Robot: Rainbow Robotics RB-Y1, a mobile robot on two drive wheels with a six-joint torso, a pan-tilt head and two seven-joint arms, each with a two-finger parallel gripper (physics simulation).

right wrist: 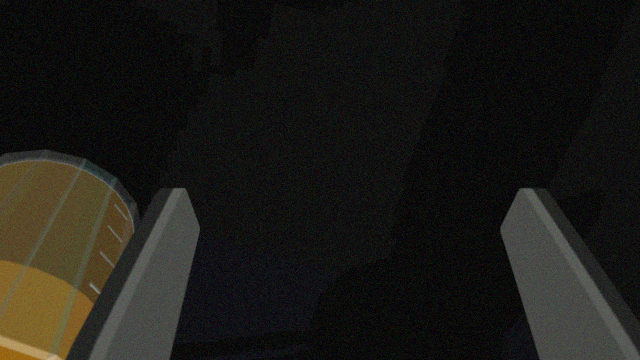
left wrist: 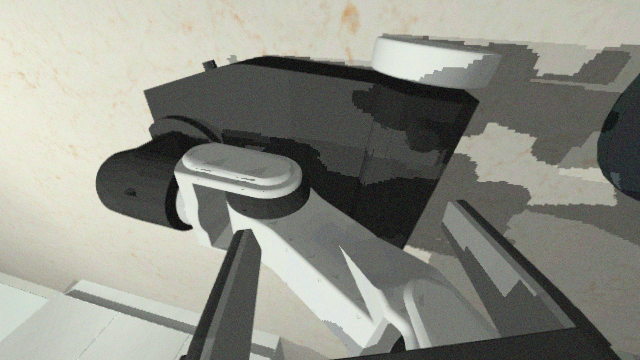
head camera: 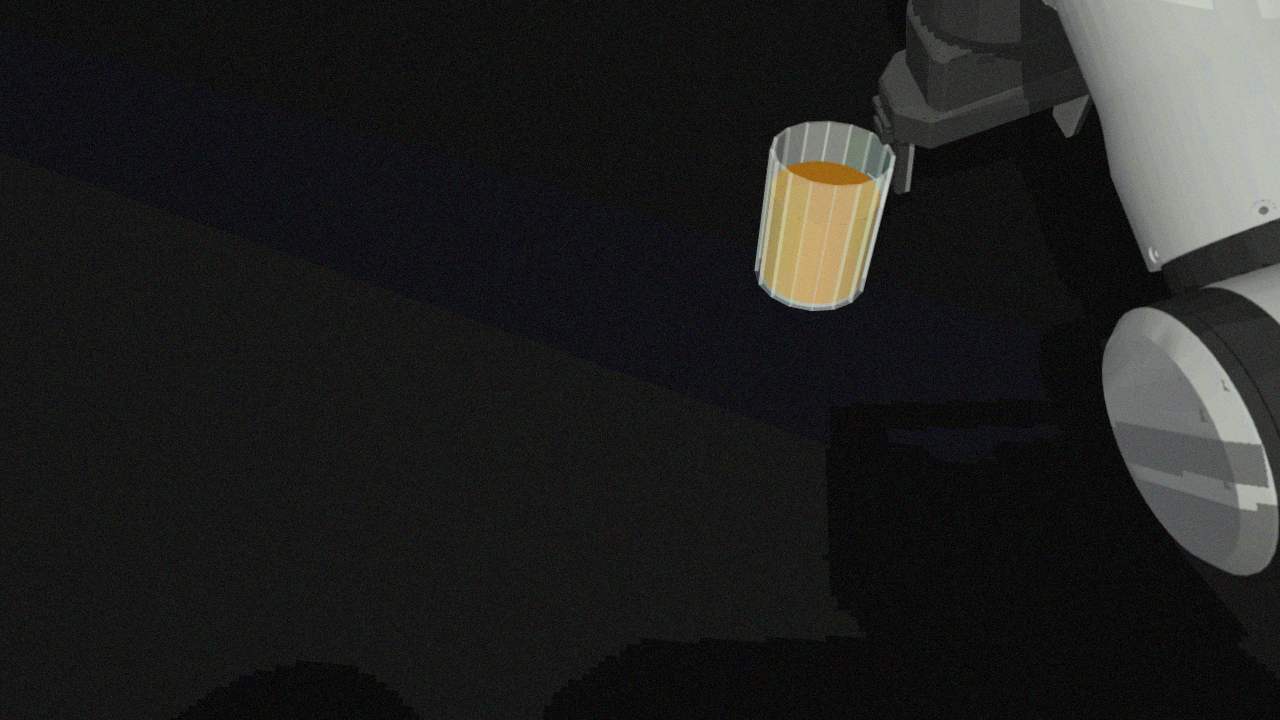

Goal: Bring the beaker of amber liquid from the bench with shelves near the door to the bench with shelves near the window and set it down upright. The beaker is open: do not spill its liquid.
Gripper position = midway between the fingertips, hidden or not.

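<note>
Clear beaker of amber liquid (head camera: 827, 182). Clear beaker of amber liquid (right wrist: 73, 220) too. Left wrist view: clear beaker of amber liquid out of frame. Black bench (head camera: 359, 359). Black bench (right wrist: 350, 174) also. Left gripper (left wrist: 349, 227). Right gripper (right wrist: 350, 208).
</note>
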